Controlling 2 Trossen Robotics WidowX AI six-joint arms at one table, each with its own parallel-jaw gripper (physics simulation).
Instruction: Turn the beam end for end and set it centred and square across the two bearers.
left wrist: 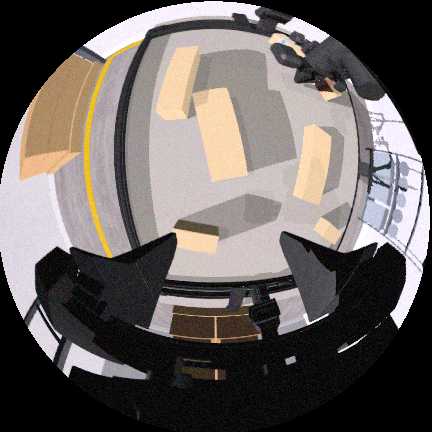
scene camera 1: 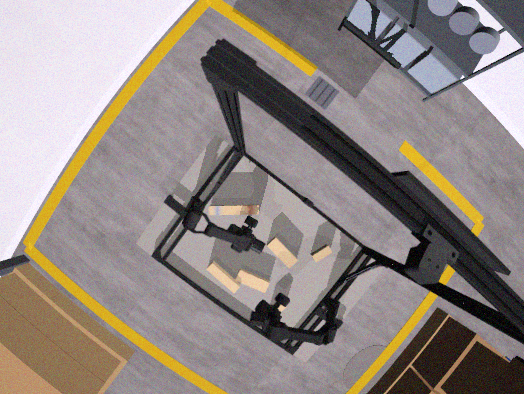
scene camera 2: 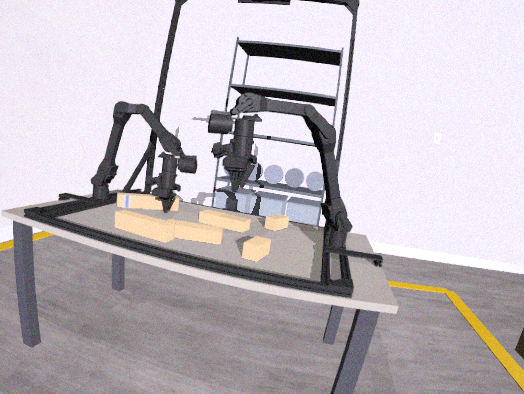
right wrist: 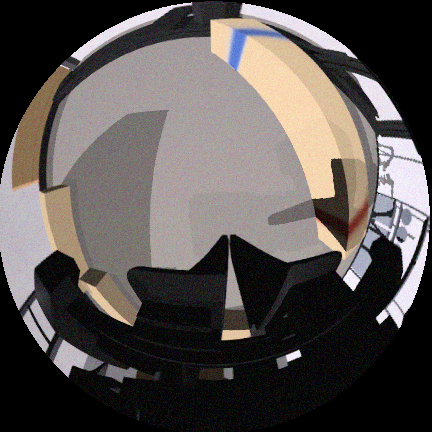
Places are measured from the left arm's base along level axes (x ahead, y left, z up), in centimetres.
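Pixels of known places: left gripper, between the fingertips: (left wrist: 229,237) (scene camera 1: 272,303) (scene camera 2: 238,190); right gripper, between the fingertips: (left wrist: 295,81) (scene camera 2: 165,212) (right wrist: 227,239); left arm's base, origin of its link: (left wrist: 258,290) (scene camera 1: 329,302) (scene camera 2: 334,245); right arm's base, origin of its link: (scene camera 1: 196,205) (scene camera 2: 100,198).
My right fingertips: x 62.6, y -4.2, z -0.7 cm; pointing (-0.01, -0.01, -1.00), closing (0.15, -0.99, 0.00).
Ahead of a thing's pixels: the offset from my right fingertips to its top centre. "spot": to the spot under its first point.
The pale wooden beam {dz +3.8, dx +11.6, dy -6.0 cm} (scene camera 1: 230,210) (scene camera 2: 145,201) (right wrist: 300,110) has a blue band at one end and a red band at the other. In scene camera 2 it lies at the back left, blue end to the left. Several plain wooden blocks lie apart from it; I cannot tell which two are the bearers. My right gripper (scene camera 2: 166,210) (right wrist: 227,239) is shut and empty, low beside the beam's red end, its shadow on that end. My left gripper (scene camera 2: 235,190) (left wrist: 229,237) is open and empty, high above the table.
A long block {dz +3.8, dx -5.7, dy +26.5 cm} (scene camera 1: 223,278) (scene camera 2: 142,227) (left wrist: 177,82) and a second one {dz +2.6, dx -19.4, dy +18.9 cm} (scene camera 1: 253,281) (scene camera 2: 197,231) (left wrist: 220,135) lie close end to end. A third {dz +2.6, dx -22.6, dy -3.2 cm} (scene camera 1: 282,252) (scene camera 2: 225,220) (left wrist: 313,165) and two short blocks, one at the back {spot: dz +1.9, dx -40.5, dy -10.5 cm} (scene camera 2: 276,222) and one in front {spot: dz +2.1, dx -40.9, dy +28.3 cm} (scene camera 2: 256,249), lie right of them.
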